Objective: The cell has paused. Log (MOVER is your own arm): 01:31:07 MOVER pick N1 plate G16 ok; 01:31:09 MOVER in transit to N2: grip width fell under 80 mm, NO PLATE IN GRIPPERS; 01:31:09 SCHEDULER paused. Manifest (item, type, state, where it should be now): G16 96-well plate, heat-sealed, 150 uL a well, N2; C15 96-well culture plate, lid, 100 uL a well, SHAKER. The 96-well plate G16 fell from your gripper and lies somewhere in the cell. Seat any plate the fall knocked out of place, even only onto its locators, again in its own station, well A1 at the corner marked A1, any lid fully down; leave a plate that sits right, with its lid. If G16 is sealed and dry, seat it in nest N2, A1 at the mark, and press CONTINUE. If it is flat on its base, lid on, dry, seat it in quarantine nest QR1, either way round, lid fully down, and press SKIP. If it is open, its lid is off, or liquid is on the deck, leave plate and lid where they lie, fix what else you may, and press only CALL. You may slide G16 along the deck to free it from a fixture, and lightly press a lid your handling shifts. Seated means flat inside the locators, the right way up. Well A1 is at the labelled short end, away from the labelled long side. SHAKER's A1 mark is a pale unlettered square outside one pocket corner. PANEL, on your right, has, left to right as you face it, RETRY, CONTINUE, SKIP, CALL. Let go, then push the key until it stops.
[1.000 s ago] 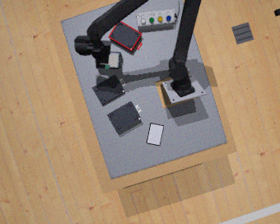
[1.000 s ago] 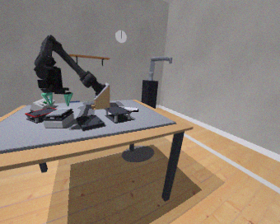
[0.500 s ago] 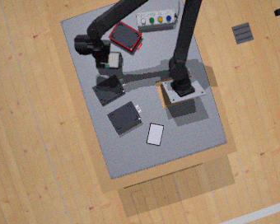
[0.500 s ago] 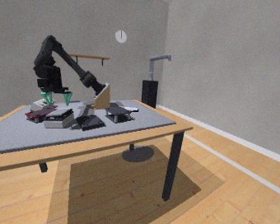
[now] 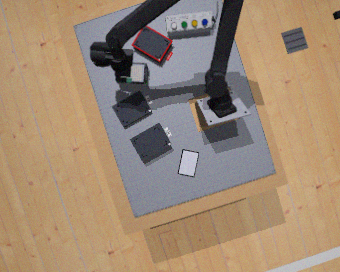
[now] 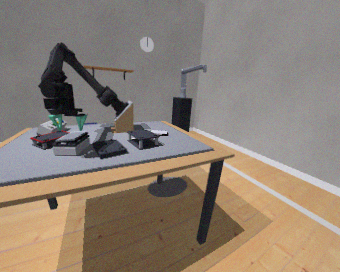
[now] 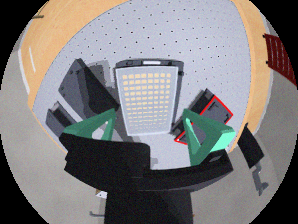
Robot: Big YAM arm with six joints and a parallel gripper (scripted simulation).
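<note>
My gripper is now 4 cm above the lidded plate, 1 cm to the right of it and 1 cm past it. Also, from my hand: red-framed nest (15 cm behind, 11 cm to the right, 7 cm below); then plate G16 (52 cm to the left, 11 cm behind, 10 cm below).
</note>
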